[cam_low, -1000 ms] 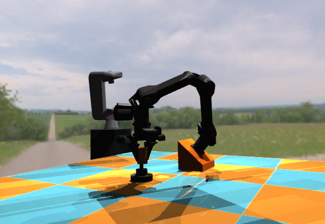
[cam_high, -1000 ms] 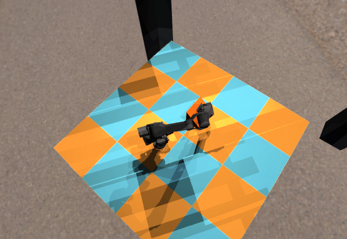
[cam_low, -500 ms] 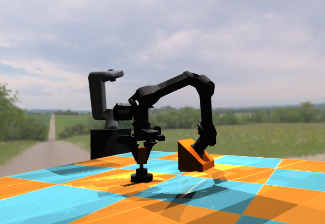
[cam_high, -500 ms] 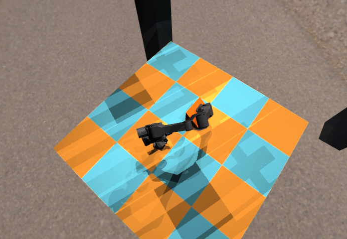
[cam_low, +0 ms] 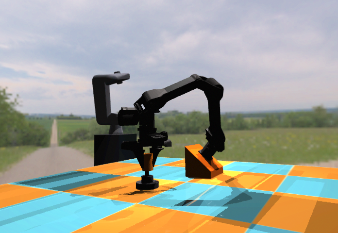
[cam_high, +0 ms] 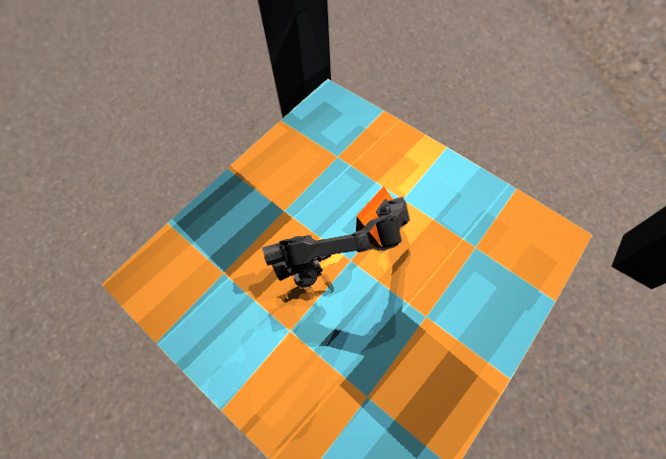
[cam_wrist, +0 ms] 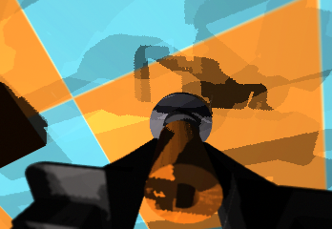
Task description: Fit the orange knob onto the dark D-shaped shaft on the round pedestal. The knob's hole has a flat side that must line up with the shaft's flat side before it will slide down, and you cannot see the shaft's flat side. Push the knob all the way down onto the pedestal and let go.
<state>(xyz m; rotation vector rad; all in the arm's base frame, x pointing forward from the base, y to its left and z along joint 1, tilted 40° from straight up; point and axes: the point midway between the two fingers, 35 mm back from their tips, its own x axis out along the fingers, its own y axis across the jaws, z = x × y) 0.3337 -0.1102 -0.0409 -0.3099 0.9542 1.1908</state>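
Right now my gripper tip is 2 cm below the orange knob. From my gripper tip the other things lie so: round pedestal: 4 cm below.
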